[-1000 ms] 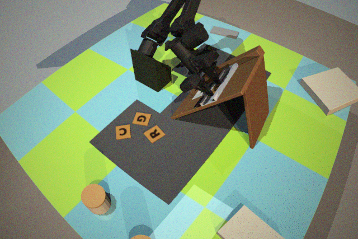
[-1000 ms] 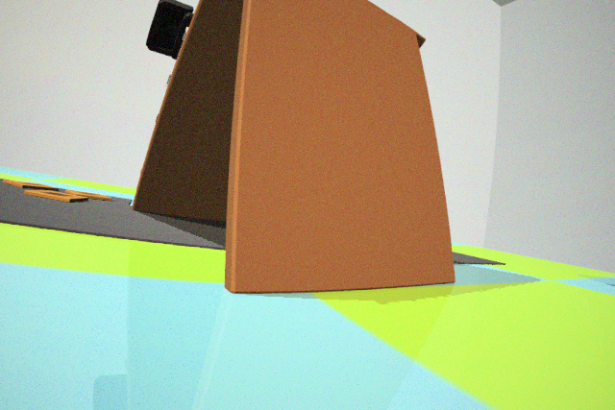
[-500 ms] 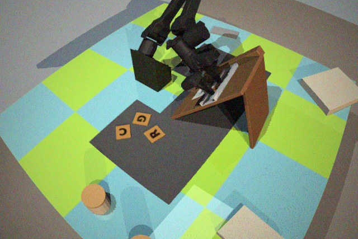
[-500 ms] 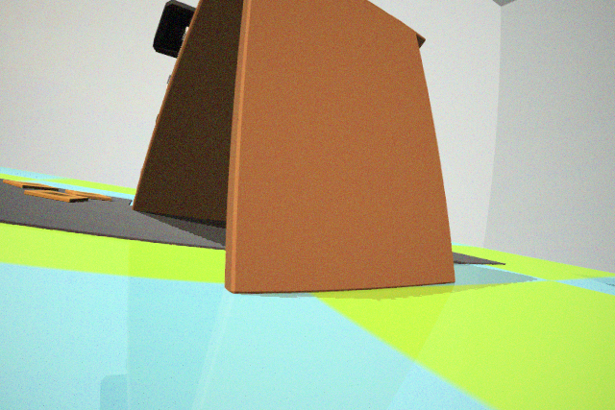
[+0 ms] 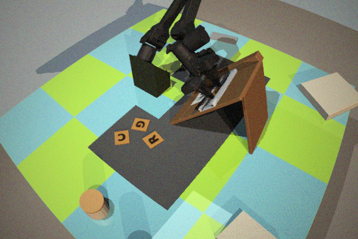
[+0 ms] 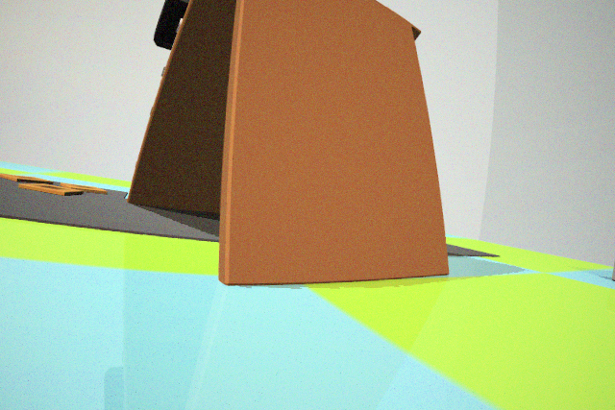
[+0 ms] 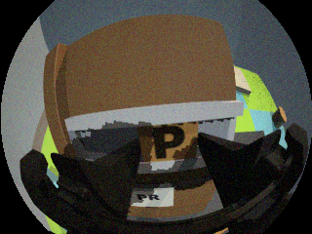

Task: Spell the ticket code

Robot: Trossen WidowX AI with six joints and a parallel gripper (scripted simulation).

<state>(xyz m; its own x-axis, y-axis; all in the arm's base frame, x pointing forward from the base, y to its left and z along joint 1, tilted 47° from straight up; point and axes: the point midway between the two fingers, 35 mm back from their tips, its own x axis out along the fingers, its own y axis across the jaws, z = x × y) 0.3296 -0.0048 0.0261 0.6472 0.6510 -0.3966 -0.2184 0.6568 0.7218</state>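
Right now my gripper tip is 80 mm past the white ticket, 80 mm above it and 20 mm to the right of it. The rest, counted from my gripper tip: dark mat (170 mm below, 150 mm behind); grey slab (530 mm to the left, 320 mm behind, 160 mm below).
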